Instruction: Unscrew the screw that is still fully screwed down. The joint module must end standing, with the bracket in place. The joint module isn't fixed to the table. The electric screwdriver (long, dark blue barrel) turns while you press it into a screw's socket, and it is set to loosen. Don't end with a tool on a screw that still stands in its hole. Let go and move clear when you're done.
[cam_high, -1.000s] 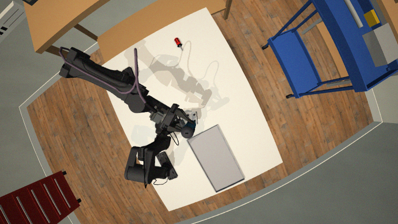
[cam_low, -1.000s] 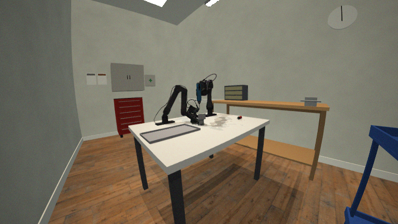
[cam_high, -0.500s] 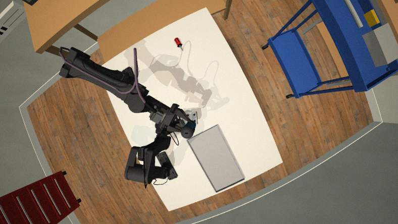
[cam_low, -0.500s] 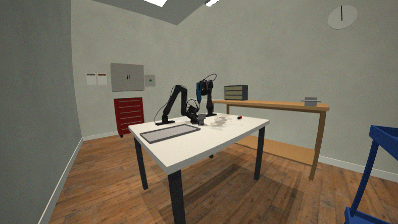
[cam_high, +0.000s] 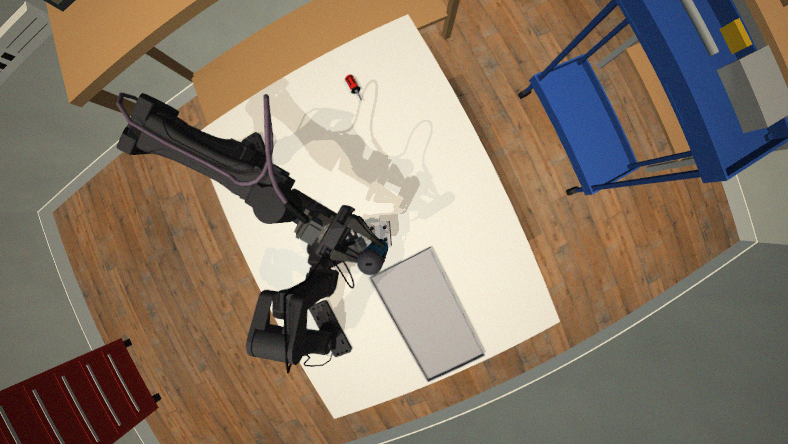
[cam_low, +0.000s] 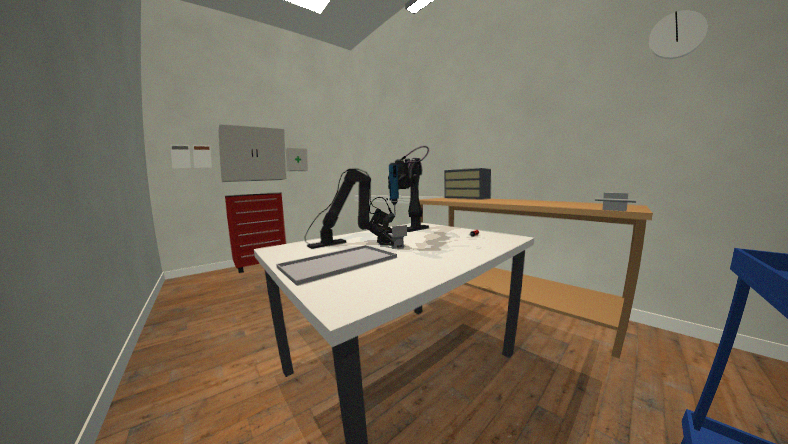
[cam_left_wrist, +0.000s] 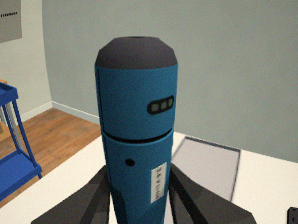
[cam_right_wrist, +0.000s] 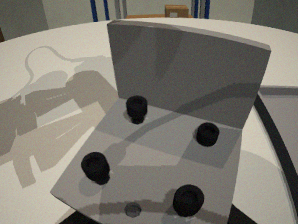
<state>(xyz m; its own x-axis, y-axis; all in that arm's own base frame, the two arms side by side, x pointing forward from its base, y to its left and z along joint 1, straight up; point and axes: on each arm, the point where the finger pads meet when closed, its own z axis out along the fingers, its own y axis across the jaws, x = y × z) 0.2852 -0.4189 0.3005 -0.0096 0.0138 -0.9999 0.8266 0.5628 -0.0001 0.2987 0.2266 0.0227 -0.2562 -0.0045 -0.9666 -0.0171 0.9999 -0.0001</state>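
The grey bracket lies 50 mm above my right hand. From my right hand the other things lie so: flat grey tray: 40 mm ahead, 320 mm to the right, 20 mm below; then red-handled screwdriver: 110 mm ahead, 470 mm to the left, 10 mm below.
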